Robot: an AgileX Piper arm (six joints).
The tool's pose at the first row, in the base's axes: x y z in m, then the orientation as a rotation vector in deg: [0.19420 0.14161 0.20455 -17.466 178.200 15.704]
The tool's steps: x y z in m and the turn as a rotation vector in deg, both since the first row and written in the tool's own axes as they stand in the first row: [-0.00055 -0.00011 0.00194 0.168 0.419 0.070]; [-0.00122 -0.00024 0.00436 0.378 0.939 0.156]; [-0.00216 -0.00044 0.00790 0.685 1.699 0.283]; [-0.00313 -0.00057 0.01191 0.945 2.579 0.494]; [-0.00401 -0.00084 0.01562 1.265 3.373 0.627]
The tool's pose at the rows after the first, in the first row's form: [0.19474 0.14195 0.20263 17.425 -178.345 -15.389]; [0.19539 0.14237 0.20024 17.313 -177.887 -14.941]; [0.19631 0.14297 0.19674 17.147 -177.216 -14.290]; [0.19723 0.14373 0.19279 16.857 -176.419 -13.688]; [0.19810 0.14428 0.18911 16.686 -175.713 -13.019]
